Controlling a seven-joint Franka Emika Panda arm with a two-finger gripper.
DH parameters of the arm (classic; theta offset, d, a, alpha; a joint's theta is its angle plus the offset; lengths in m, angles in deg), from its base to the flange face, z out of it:
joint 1: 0 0.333 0 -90
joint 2: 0 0 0 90
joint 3: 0 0.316 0.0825 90
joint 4: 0 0 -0.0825 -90
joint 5: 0 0.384 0 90
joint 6: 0 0 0.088 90
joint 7: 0 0.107 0 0
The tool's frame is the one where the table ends.
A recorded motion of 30 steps. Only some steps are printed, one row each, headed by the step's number.
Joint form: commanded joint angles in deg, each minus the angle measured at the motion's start. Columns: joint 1, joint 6, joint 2, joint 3, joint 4, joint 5, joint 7.
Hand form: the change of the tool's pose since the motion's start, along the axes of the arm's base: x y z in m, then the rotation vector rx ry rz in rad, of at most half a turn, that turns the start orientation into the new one. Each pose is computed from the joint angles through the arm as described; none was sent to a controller.
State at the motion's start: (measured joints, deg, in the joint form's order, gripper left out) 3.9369 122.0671 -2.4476 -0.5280 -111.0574 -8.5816 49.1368
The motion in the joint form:
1: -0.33 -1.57 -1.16 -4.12 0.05 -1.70 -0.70
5: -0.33 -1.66 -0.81 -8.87 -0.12 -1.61 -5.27
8: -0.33 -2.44 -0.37 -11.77 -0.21 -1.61 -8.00
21: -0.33 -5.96 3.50 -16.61 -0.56 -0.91 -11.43
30: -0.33 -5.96 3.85 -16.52 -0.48 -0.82 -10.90
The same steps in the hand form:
1: -0.0057 -0.0469 0.0090 -0.0279 0.0072 -0.0608
5: -0.0085 -0.0943 0.0035 -0.0396 0.0305 -0.0672
8: -0.0125 -0.1231 -0.0033 -0.0462 0.0613 -0.0732
21: -0.0182 -0.1688 -0.0495 -0.0386 0.2041 -0.1091
30: -0.0168 -0.1678 -0.0522 -0.0370 0.2072 -0.1171

